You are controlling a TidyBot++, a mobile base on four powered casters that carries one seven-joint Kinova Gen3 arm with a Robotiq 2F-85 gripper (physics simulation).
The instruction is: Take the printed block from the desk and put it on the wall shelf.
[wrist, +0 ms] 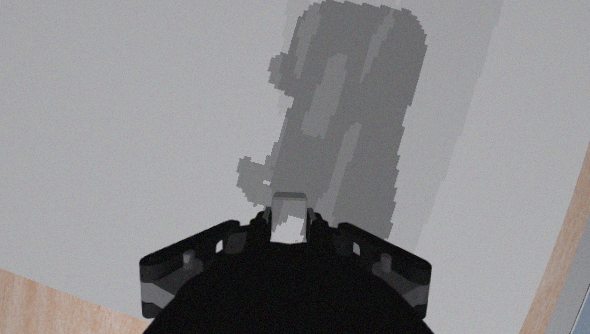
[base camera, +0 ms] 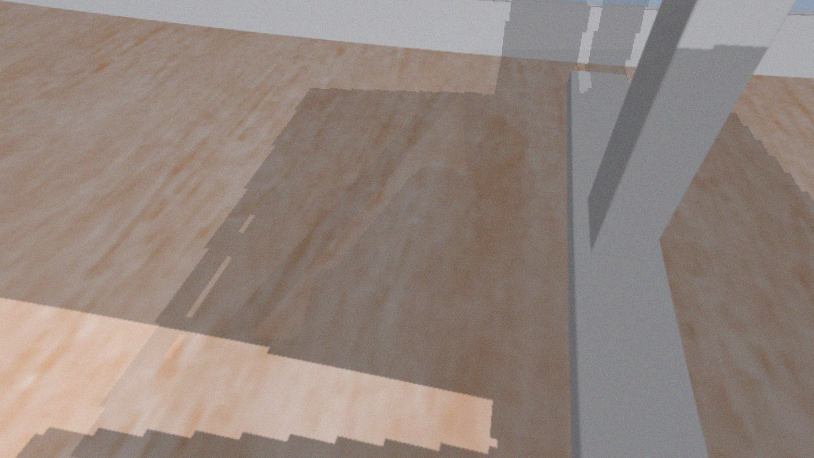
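Note:
The printed block [wrist: 289, 225], a small light grey box shape, stands between the fingertips at the lower middle of the wrist view. My gripper [wrist: 289, 216] is shut on it, with one finger against each side. The light grey desk top [wrist: 125, 125] lies below them. The lower part of the block is hidden by the black gripper body, and I cannot tell whether it touches the desk. The wall shelf does not show in either view, and the block and gripper do not show in the base camera view.
A dark shadow of the arm falls on the desk. Wood floor [wrist: 40, 305] [base camera: 142, 142] shows past the desk's edges and in the base camera view. There, a grey flat bar [base camera: 631, 353] and a slanted grey beam [base camera: 688, 113] stand at the right, with a pale wall [base camera: 284, 22] behind.

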